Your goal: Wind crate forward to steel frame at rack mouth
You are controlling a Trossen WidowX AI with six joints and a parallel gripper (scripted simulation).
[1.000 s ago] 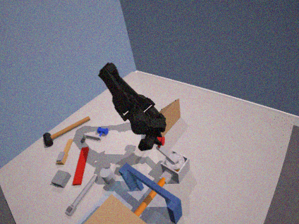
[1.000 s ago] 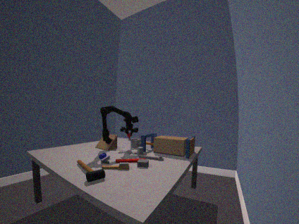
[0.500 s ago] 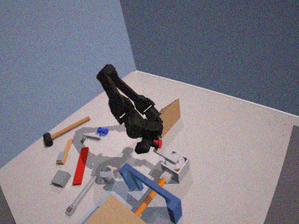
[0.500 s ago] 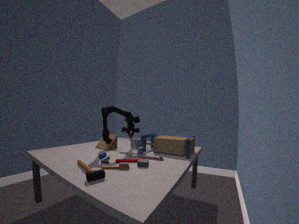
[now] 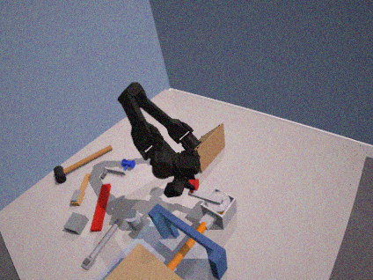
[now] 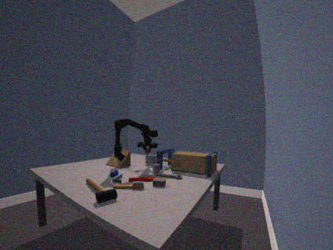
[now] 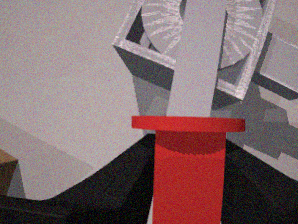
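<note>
The winch handle lies 3 cm below my gripper tip, 2 cm to the left of it and 1 cm behind it. The rest, counted from my gripper tip: red knob: 1 cm to the right, 1 cm ahead; then grey winch: 10 cm below, 7 cm to the left, 4 cm behind; then blue steel frame: 13 cm ahead, 10 cm to the left, 3 cm below.
</note>
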